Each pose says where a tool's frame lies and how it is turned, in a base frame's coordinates. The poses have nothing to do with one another.
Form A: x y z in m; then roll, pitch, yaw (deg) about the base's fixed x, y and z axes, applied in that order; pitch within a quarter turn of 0, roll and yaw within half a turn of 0.
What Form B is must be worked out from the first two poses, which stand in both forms.
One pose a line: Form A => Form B
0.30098, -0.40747, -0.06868, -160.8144, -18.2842, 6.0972 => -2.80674, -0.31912, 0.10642, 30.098, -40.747, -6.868
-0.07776, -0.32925, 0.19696, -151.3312, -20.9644, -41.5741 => -2.64123, -0.36590, -0.72560, -7.776, -32.925, 19.696
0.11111, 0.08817, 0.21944, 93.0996, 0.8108, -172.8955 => 1.62489, 0.01415, -3.01760, 11.111, 8.817, 21.944
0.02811, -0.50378, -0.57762, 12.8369, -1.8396, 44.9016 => 0.22405, -0.03211, 0.78368, 2.811, -50.378, -57.762
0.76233, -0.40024, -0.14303, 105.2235, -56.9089, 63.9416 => 1.83650, -0.99325, 1.11599, 76.233, -40.024, -14.303
